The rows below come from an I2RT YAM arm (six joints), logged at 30 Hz.
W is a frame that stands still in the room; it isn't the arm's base.
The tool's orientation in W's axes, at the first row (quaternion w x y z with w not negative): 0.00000 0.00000 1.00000 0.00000
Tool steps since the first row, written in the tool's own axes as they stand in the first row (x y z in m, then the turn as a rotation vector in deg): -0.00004 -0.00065 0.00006 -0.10 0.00 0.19; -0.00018 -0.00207 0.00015 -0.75 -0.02 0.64; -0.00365 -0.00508 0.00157 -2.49 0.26 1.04; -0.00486 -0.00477 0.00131 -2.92 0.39 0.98; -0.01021 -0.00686 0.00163 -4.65 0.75 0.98; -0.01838 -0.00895 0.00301 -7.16 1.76 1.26; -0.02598 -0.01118 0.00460 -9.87 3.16 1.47; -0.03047 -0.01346 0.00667 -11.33 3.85 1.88; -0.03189 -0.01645 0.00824 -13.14 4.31 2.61; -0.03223 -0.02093 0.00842 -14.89 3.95 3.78
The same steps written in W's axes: 0.00004 -0.00065 -0.00006 0.10 0.00 -0.19; 0.00018 -0.00207 -0.00015 0.75 -0.02 -0.64; 0.00365 -0.00508 -0.00157 2.49 0.26 -1.04; 0.00486 -0.00477 -0.00131 2.92 0.39 -0.98; 0.01021 -0.00686 -0.00163 4.65 0.75 -0.98; 0.01838 -0.00895 -0.00301 7.16 1.76 -1.26; 0.02598 -0.01118 -0.00460 9.87 3.16 -1.47; 0.03047 -0.01346 -0.00667 11.33 3.85 -1.88; 0.03189 -0.01645 -0.00824 13.14 4.31 -2.61; 0.03223 -0.02093 -0.00842 14.89 3.95 -3.78
